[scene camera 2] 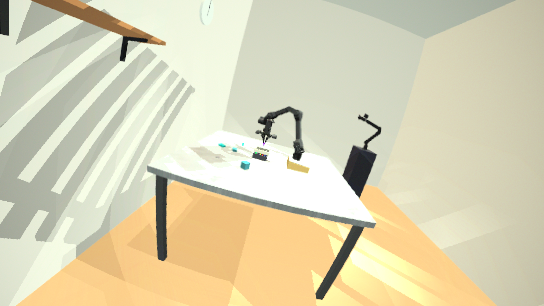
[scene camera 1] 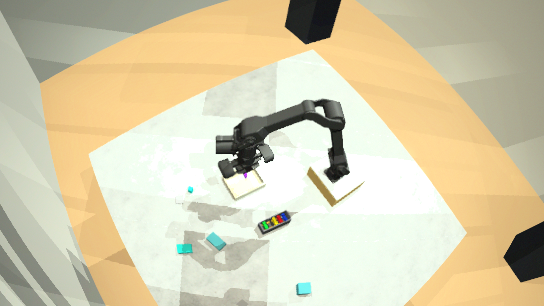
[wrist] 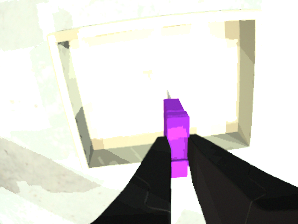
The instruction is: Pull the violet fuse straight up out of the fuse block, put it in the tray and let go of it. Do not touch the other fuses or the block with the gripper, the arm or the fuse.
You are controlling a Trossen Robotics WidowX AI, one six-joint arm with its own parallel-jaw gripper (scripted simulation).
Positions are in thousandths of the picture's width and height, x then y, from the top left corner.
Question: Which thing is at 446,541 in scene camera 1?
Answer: The gripper.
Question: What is the gripper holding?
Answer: A violet fuse.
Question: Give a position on a cream tray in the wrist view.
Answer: At 381,350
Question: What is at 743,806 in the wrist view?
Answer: The gripper.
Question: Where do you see a cream tray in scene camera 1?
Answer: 438,613
